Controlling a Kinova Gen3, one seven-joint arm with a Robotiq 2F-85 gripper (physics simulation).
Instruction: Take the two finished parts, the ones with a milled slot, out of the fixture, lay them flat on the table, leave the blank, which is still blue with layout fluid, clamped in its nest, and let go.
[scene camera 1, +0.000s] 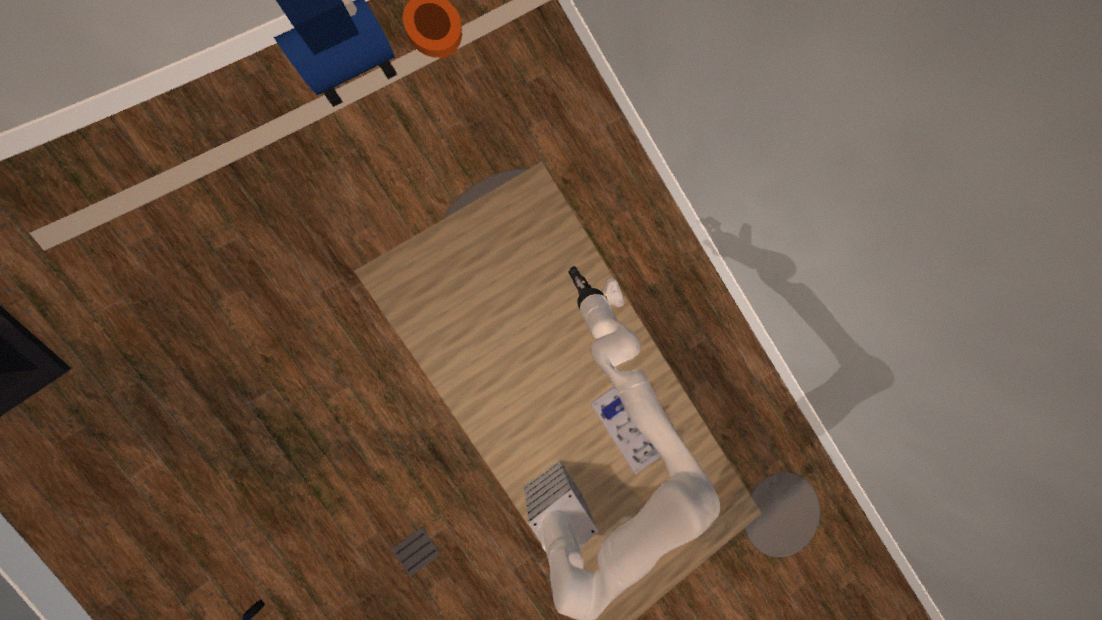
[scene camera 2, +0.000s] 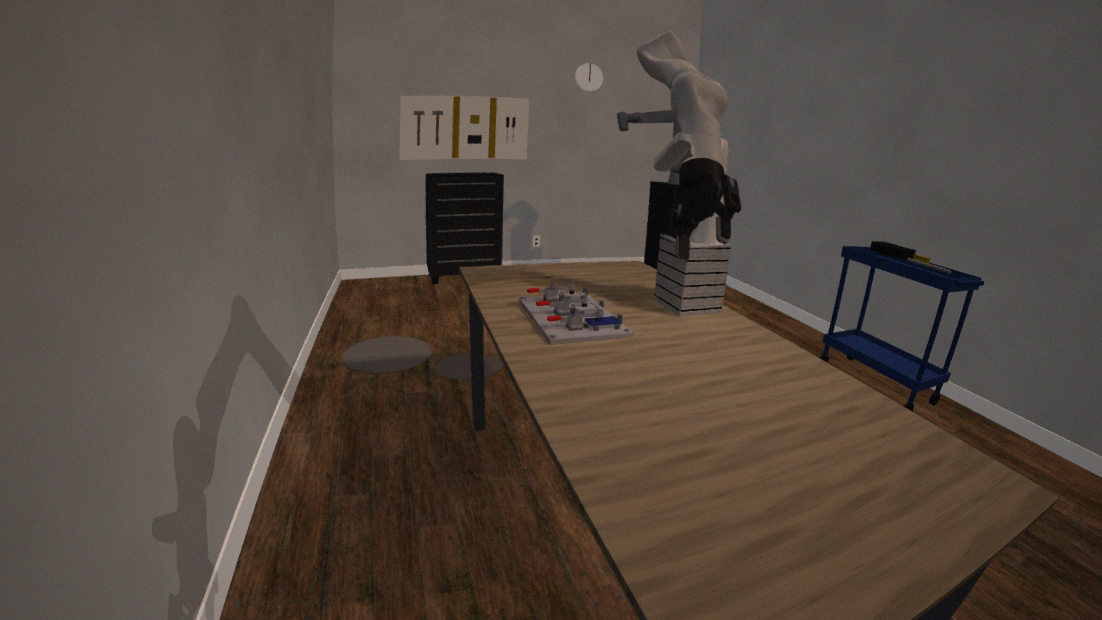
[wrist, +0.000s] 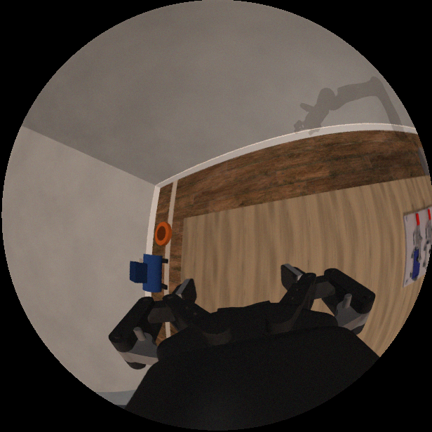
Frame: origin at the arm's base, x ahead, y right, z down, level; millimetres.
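Where they show: gripper, fingertip midpoint: (scene camera 2: 702, 250); arm's base, origin of the base link: (scene camera 1: 554, 525) (scene camera 2: 705, 240).
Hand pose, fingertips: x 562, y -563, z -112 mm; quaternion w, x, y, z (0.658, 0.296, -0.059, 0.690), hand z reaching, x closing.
Each offset is from my fingertips to the centre of the thing. "spot": to the spot under its first point. Level surfaces: height alone.
The fixture plate (scene camera 1: 636, 464) (scene camera 2: 585, 336) (wrist: 408, 235) lies on the table, with clamps that have red handles {spot: dx -13, dy +520, dz +295 mm} (scene camera 2: 554, 318). The blue blank {dx -155, dy +507, dz +318 mm} (scene camera 1: 613, 408) (scene camera 2: 604, 321) (wrist: 416, 264) sits in the end nest. Small grey shapes show at the other two nests in scene camera 2; the finished parts and their slots are too small to make out. The arm partly covers the fixture in scene camera 1. My gripper (scene camera 1: 572, 270) (scene camera 2: 704, 242) (wrist: 238, 282) is open and empty, high above the table and well away from the fixture.
The wooden table {dz +344 mm} (scene camera 1: 477, 308) (scene camera 2: 693, 416) (wrist: 250, 240) carries the slatted pedestal (scene camera 1: 547, 491) (scene camera 2: 689, 277) beside the fixture. A wall runs along the fixture's side of the table. A blue cart (scene camera 2: 955, 282) stands beyond the table's other side.
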